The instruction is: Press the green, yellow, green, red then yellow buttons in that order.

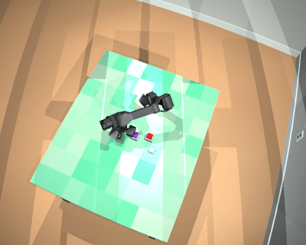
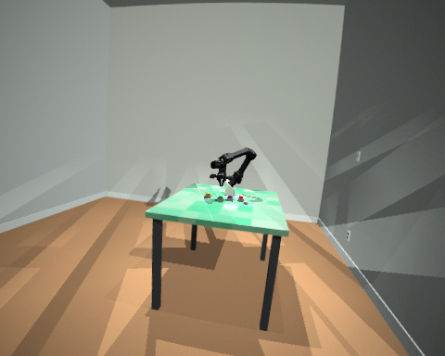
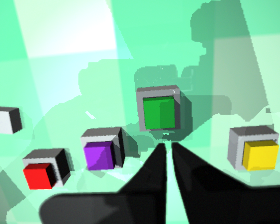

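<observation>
My gripper tip is 120 mm to the left of the yellow button, 80 mm above it and 50 mm past it. Also, from my gripper tip: green button (80 mm below); red button (160 mm to the left, 90 mm behind, 80 mm below); purple button (80 mm below, 70 mm to the left, 60 mm behind).
</observation>
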